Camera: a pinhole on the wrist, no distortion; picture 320 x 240 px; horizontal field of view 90.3 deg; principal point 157.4 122.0 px. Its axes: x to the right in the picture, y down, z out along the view. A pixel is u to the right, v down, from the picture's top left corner.
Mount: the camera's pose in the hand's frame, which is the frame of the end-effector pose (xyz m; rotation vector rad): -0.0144 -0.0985 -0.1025 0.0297 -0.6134 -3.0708
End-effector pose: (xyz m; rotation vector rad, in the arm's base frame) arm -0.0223 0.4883 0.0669 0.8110 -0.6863 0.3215
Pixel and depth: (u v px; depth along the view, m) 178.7 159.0 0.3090
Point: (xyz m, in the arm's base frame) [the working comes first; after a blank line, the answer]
In the camera's frame: 0.0414 0.0718 0.3090

-0.1356 0.2990 0.1026
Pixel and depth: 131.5 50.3 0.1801
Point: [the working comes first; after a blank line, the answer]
In the camera's frame: -0.0293 -0.0811 0.1801

-0.0522 0.4937 0.1158
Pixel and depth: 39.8 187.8 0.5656
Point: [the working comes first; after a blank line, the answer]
In the camera's frame: -0.4179 0.2338 0.5656

0.0905 0.0422 0.5338
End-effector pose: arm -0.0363 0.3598 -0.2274 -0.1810 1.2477 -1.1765
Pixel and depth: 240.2 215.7 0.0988
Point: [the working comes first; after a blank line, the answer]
In the camera's frame: 0.0514 0.0582 0.0988

-0.0861 0.3547 -0.1035
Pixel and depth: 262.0 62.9 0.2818
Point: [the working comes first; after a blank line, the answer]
In the camera's frame: 0.1852 -0.1046 0.2818

0.1447 0.5103 -0.1231
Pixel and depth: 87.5 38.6 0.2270
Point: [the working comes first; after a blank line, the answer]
In the camera's frame: -0.0997 -0.1189 0.2270

0.0613 0.3146 -0.3209
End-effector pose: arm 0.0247 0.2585 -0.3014 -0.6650 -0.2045 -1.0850
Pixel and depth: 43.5 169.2 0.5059
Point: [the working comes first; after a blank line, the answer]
In the camera's frame: -0.3620 0.1500 0.5059

0.2199 0.2474 0.2093
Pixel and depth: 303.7 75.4 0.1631
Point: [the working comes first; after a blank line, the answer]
In the camera's frame: 0.1499 -0.0478 0.1631

-0.0445 0.4023 -0.3606
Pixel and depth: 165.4 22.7 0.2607
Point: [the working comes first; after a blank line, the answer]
In the camera's frame: 0.0131 -0.1626 0.2607

0.1525 0.3735 -0.3181
